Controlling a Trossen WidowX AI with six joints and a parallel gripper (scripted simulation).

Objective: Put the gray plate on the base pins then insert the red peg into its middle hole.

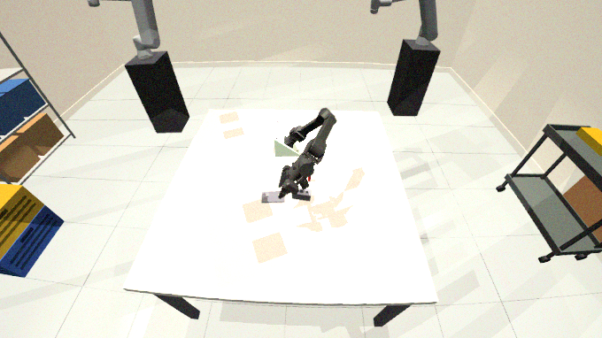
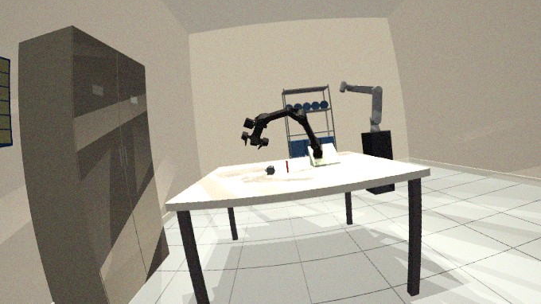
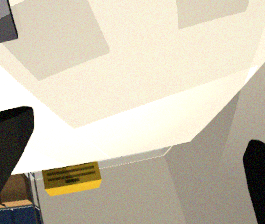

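Now: gripper tip 110 mm past the gray plate, 100 mm to the right of it and 150 mm above it. Round my gripper tip: red peg 220 mm behind, 140 mm to the left, 150 mm below; dark base 110 mm behind, 50 mm to the right, 180 mm below.
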